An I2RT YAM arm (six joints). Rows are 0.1 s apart.
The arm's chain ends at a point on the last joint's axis. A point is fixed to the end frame.
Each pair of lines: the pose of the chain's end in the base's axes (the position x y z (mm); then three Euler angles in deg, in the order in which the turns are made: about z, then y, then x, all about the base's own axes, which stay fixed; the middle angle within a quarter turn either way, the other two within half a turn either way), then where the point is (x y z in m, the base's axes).
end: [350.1 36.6 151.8 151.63 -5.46 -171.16]
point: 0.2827 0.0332 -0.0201
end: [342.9 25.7 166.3 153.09 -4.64 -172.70]
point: 0.2772 0.0191 -0.0062
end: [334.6 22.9 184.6 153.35 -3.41 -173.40]
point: 0.2724 0.0146 0.0109
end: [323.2 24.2 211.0 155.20 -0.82 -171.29]
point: 0.2680 0.0243 0.0348
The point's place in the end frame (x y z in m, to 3 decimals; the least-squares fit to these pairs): 0.059 -0.002 0.175
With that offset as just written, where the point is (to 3 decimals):
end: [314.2 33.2 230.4 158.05 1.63 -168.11]
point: 0.265 0.046 0.053
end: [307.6 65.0 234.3 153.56 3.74 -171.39]
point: 0.267 0.064 0.054
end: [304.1 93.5 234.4 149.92 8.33 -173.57]
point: 0.280 0.083 0.052
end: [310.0 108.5 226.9 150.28 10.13 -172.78]
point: 0.291 0.101 0.043
